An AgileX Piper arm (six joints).
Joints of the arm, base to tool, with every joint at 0 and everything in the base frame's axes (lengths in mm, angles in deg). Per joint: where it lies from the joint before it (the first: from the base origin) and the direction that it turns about. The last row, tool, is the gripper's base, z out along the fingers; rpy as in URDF.
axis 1: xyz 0 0 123 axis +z
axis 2: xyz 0 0 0 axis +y
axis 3: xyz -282.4 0 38.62 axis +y
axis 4: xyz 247.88 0 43.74 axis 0.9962 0 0.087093
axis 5: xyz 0 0 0 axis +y
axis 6: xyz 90.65 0 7.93 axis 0.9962 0 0.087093
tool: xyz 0 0 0 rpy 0 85.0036 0
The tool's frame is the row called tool.
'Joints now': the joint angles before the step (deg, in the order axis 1, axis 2, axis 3, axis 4, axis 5, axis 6). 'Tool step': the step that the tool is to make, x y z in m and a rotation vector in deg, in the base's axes. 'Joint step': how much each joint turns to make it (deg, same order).
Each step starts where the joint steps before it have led.
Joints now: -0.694 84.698 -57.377 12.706 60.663 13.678
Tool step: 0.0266 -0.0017 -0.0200 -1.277 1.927 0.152
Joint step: 0.124 7.090 -3.334 -1.260 -1.908 0.128
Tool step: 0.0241 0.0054 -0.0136 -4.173 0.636 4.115
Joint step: 2.159 5.891 -4.357 -4.600 -0.871 -0.003
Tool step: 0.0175 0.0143 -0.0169 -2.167 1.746 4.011
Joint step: 2.910 5.348 -3.322 -2.351 -0.169 0.010
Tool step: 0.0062 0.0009 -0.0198 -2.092 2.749 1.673
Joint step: 0.558 3.728 -0.582 -2.161 -0.233 -0.007
